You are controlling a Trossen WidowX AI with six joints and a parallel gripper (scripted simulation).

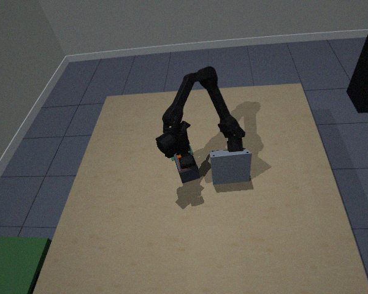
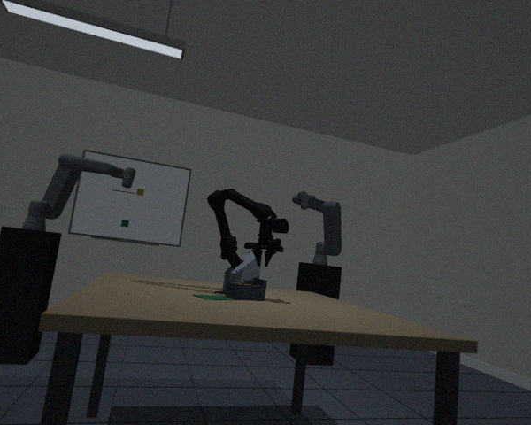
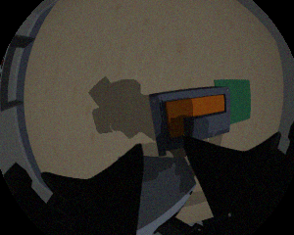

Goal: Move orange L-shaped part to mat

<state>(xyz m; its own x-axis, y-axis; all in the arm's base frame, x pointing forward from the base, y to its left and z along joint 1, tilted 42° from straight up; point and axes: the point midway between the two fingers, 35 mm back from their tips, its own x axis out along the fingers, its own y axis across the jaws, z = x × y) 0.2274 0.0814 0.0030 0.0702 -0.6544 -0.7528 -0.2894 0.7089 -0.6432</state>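
The orange L-shaped part is 1 cm ahead of my gripper tip, 6 cm to the right of it and 10 cm below it. Also, from my gripper tip: green mat (6 cm ahead, 22 cm to the right, 16 cm below).
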